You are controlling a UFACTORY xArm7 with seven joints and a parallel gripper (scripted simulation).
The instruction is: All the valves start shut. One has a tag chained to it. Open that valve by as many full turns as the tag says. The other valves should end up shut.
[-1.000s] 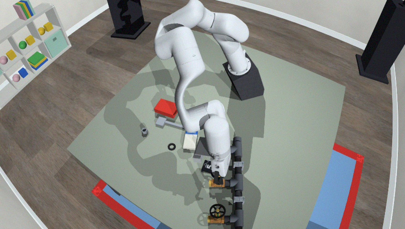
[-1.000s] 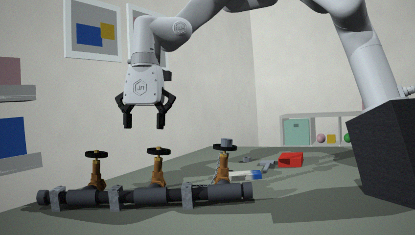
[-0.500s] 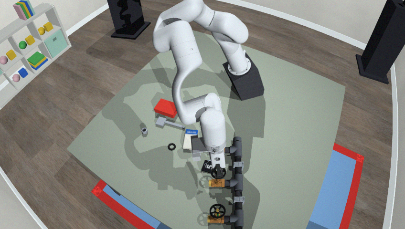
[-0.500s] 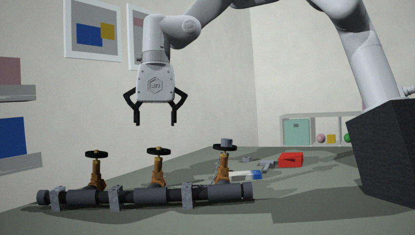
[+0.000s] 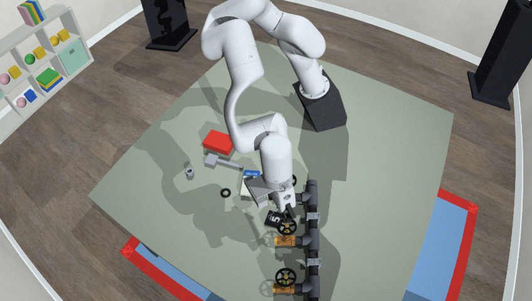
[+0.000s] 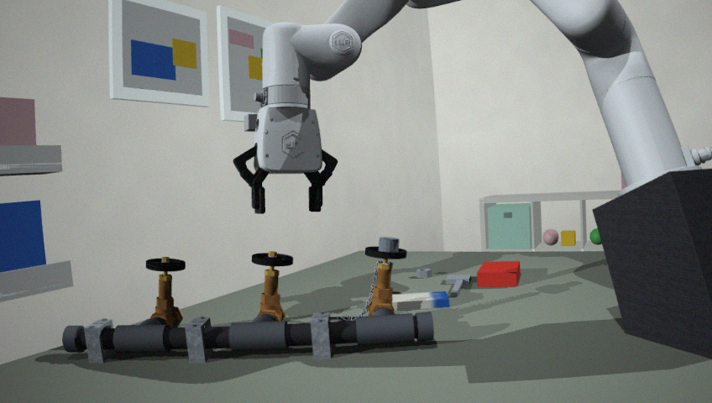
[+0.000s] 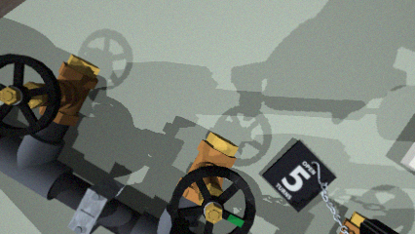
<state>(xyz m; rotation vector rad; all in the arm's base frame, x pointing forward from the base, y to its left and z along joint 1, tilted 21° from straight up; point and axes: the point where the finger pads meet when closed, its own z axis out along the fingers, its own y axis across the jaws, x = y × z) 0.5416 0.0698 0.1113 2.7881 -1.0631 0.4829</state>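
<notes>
Right now the grey cap is 150 mm behind my hand, 60 mm below it and 30 mm to the right of it. From my hand the other things lie so: black washer 250 mm to the right, 200 mm below, 90 mm behind; then blue box 190 mm below, 170 mm to the right, 160 mm behind; then black tag 200 mm below, 50 mm to the right, 50 mm behind.
</notes>
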